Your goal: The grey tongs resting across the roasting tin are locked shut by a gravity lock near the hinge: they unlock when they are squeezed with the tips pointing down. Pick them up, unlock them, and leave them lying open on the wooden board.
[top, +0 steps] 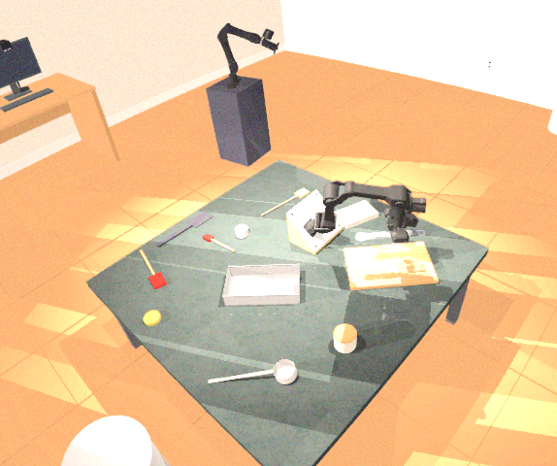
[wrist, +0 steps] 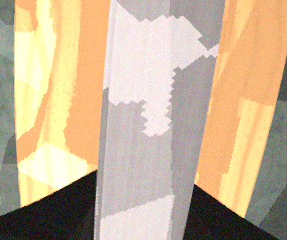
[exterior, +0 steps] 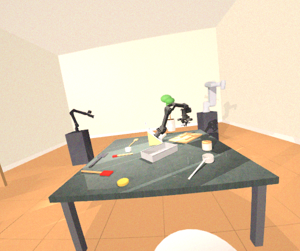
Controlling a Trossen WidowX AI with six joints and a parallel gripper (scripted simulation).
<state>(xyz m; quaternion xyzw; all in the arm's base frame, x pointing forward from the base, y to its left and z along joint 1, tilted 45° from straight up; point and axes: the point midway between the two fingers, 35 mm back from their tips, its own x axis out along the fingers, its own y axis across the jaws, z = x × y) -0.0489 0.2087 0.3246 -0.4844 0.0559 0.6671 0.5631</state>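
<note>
Right now my gripper tip is 130 mm above the wooden board, 10 mm to the left of it and 10 mm short of it. Also, from my gripper tip: roasting tin 400 mm to the right, 390 mm ahead, 110 mm below; then cleaver 990 mm to the right, 260 mm ahead, 140 mm below; then yellow disc 760 mm ahead, 690 mm to the right, 130 mm below.
</note>
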